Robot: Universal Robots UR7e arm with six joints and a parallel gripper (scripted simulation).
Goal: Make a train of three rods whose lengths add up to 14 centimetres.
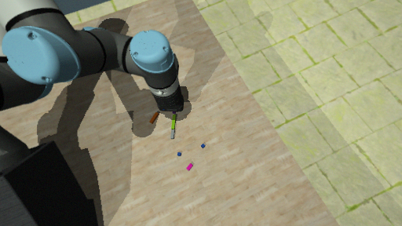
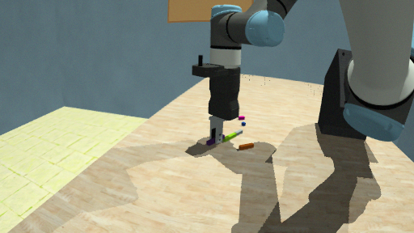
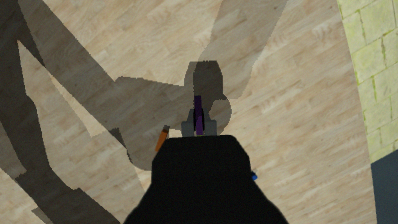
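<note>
Now: the purple rod 1 cm below my hand. From my hand the other things lie so: orange rod: 8 cm behind, 3 cm below, 1 cm to the right; then grey rod: 9 cm to the right, 5 cm behind, 3 cm below; then lime rod: 5 cm to the right, 3 cm below, 3 cm behind.
</note>
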